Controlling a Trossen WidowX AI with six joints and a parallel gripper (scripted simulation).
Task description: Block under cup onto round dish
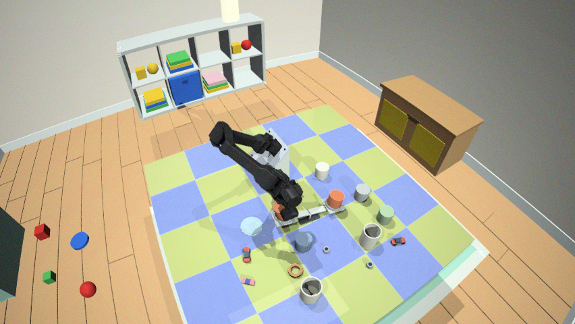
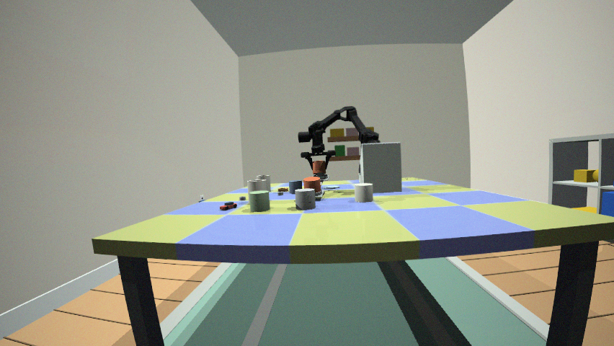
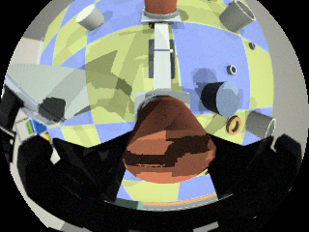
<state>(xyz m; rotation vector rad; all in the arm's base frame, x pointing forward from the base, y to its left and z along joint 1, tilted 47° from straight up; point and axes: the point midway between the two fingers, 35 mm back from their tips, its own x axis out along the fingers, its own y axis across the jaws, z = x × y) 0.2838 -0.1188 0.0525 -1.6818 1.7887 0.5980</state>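
Now: the pale blue round dish 70 mm behind my gripper tip, 120 mm to the right of it and 110 mm below it. Also, from my gripper tip: orange cup: 20 mm to the right, 10 mm above; blue-grey cylinder: 150 mm ahead, 20 mm to the left, 80 mm below; grey cylinder: 40 mm ahead, 430 mm to the left, 80 mm below.
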